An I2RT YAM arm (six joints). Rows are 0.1 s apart.
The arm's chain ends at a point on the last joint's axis. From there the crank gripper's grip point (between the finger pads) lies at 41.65 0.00 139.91 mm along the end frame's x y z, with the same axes.
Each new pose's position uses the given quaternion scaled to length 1; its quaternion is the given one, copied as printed.
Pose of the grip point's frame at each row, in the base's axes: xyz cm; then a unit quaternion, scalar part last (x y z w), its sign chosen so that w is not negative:
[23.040 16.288 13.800 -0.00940 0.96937 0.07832 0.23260]
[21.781 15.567 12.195 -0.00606 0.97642 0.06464 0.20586]
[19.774 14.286 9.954 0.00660 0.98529 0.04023 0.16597]
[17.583 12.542 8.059 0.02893 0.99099 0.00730 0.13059]
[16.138 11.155 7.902 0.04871 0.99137 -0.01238 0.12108]
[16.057 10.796 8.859 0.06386 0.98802 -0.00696 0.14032]
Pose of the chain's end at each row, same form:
[20.465 14.027 27.990 -0.00940 0.96937 0.07832 0.23260]
[19.979 13.704 26.561 -0.00606 0.97642 0.06464 0.20586]
[19.126 13.098 24.489 0.00660 0.98529 0.04023 0.16597]
[17.972 12.199 22.648 0.02893 0.99099 0.00730 0.13059]
[16.819 11.274 22.483 0.04871 0.99137 -0.01238 0.12108]
[16.157 10.722 23.456 0.06386 0.98802 -0.00696 0.14032]

